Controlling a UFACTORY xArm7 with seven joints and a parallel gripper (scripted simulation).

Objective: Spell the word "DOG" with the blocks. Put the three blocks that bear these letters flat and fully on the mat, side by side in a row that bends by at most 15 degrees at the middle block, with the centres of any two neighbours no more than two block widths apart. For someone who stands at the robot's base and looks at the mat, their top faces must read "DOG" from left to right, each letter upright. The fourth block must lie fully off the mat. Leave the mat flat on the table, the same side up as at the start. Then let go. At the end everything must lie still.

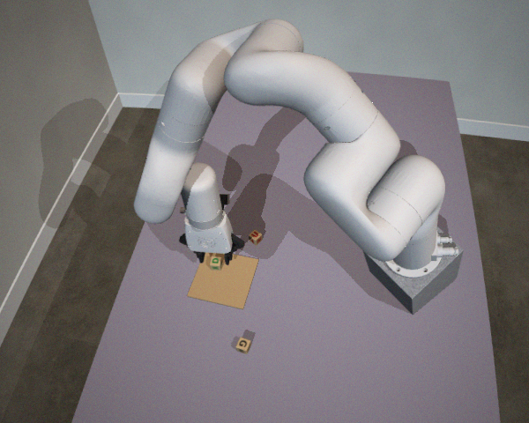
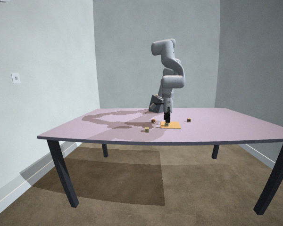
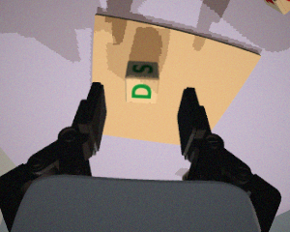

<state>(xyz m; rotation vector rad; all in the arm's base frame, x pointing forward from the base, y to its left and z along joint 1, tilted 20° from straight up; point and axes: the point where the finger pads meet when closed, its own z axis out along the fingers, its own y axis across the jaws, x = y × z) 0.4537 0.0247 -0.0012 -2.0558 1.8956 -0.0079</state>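
The D block is 4 cm below my hand. Round my hand: G block (19 cm to the left, 12 cm behind, 4 cm below); then mat (5 cm below, 3 cm to the left, 2 cm behind); then O block (13 cm to the right, 11 cm ahead, 4 cm below).
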